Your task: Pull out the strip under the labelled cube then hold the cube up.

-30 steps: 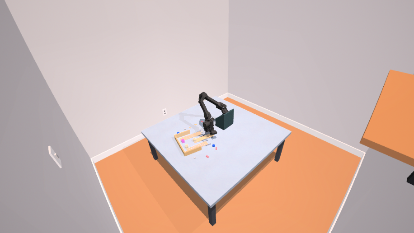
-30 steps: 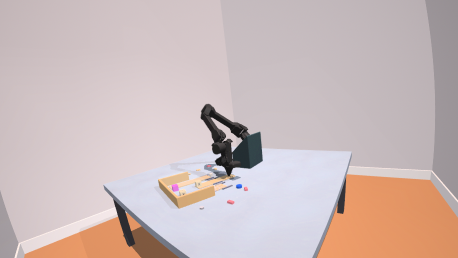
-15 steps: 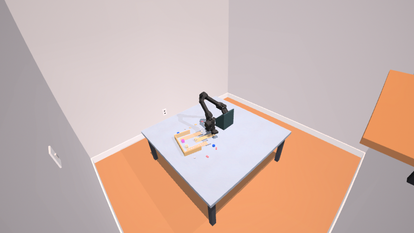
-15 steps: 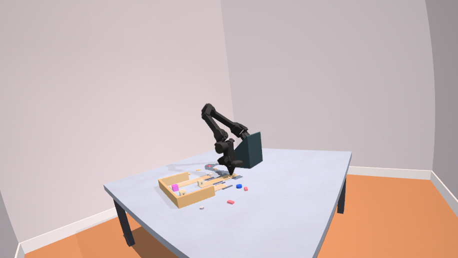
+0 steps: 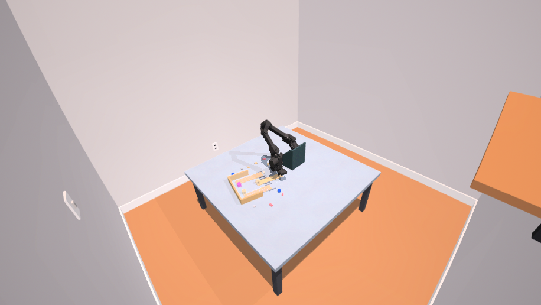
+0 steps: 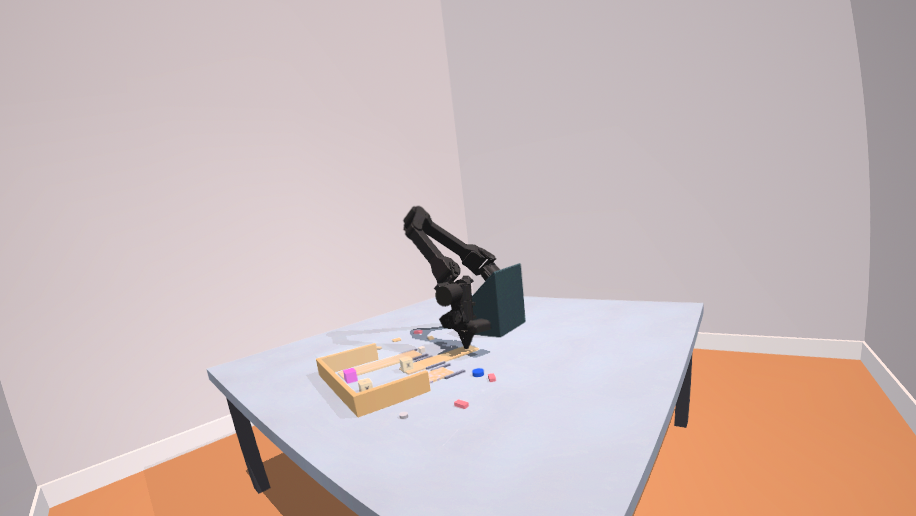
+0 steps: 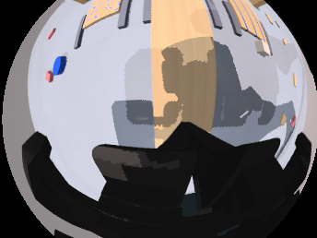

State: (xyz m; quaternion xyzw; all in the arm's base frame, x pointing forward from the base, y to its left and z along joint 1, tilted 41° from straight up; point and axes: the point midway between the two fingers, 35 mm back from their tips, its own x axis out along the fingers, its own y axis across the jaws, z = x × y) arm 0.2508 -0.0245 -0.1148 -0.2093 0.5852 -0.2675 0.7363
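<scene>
The strip is 100 mm ahead of my gripper tip and 10 mm to the right of it.
</scene>
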